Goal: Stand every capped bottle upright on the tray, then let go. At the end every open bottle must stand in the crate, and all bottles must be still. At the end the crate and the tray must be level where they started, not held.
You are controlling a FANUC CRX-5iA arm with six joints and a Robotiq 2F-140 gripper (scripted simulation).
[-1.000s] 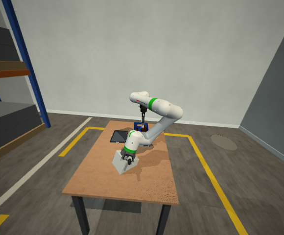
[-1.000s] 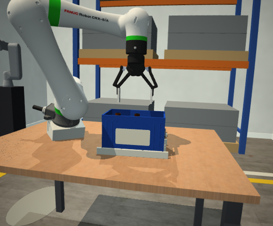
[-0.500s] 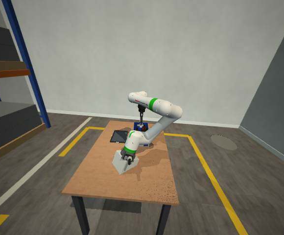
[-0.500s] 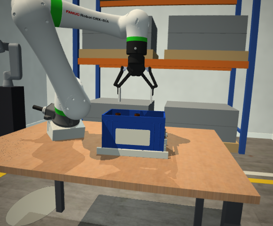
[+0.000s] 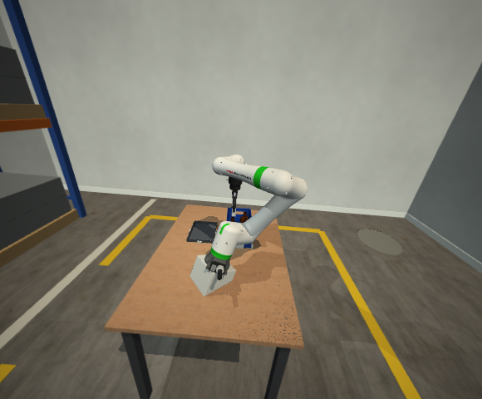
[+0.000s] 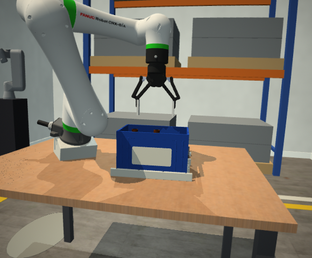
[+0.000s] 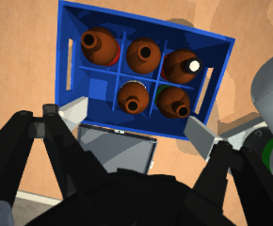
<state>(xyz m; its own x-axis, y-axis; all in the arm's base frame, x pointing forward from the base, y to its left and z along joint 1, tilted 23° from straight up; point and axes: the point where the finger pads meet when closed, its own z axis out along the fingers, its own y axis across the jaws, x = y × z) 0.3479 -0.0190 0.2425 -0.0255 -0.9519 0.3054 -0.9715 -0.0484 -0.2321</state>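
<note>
Now: the brown capped bottle 80 mm behind my hand, 80 mm to the right of it and 150 mm below it. Also, from my hand: blue crate: 40 mm to the right, 150 mm below; dark tray: 40 mm ahead, 230 mm to the left, 220 mm below; open bottle: 10 mm ahead, 150 mm below.
</note>
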